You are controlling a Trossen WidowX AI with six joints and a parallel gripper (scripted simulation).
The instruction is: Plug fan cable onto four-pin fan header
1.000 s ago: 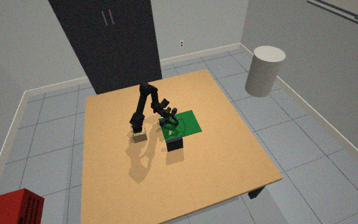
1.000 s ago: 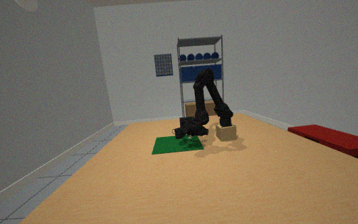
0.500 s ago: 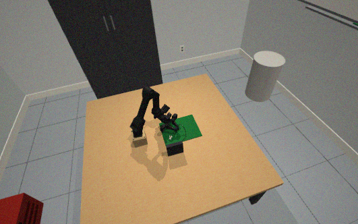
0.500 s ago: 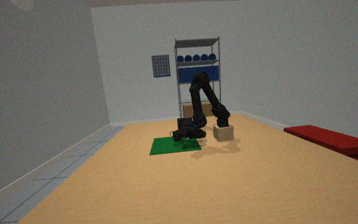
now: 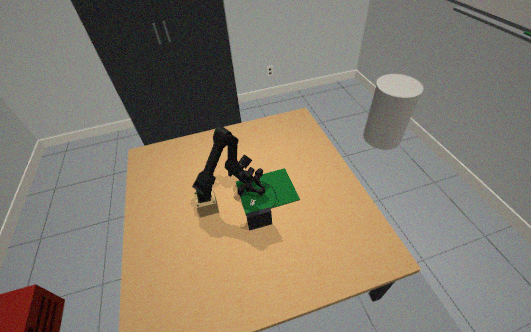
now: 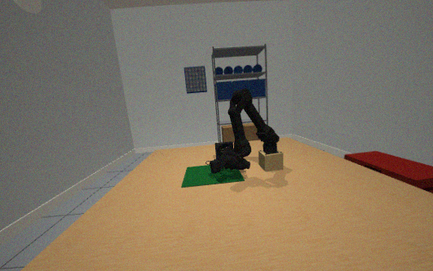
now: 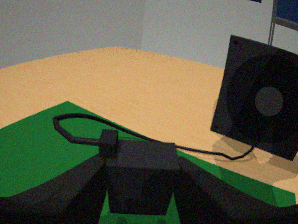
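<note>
My gripper tip is 30 mm short of the green board, 40 mm to the right of it and 70 mm above it. Also, from my gripper tip: black fan: 50 mm behind, 160 mm to the right, 10 mm above; then black fan plug: 10 mm below; then fan header: 60 mm behind, 30 mm to the right, 50 mm below.
</note>
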